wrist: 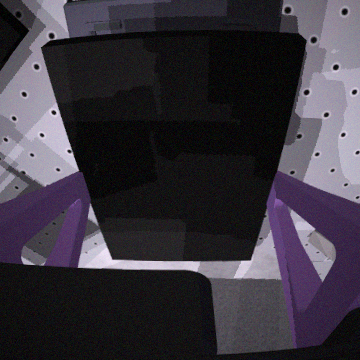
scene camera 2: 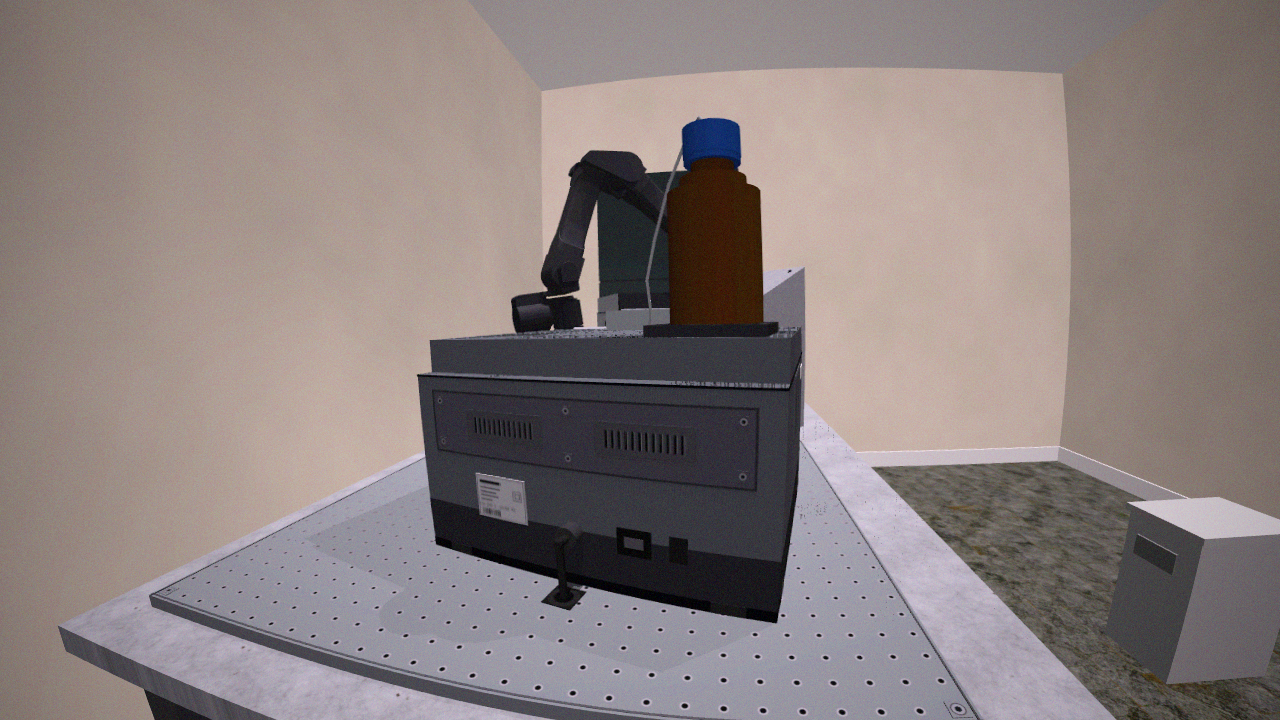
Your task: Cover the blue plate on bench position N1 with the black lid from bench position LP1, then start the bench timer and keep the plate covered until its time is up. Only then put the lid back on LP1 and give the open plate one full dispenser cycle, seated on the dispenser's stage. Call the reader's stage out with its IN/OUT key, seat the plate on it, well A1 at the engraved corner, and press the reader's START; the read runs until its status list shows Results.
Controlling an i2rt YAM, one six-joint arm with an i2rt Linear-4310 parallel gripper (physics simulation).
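Visible: black lid, blue cap, my gripper.
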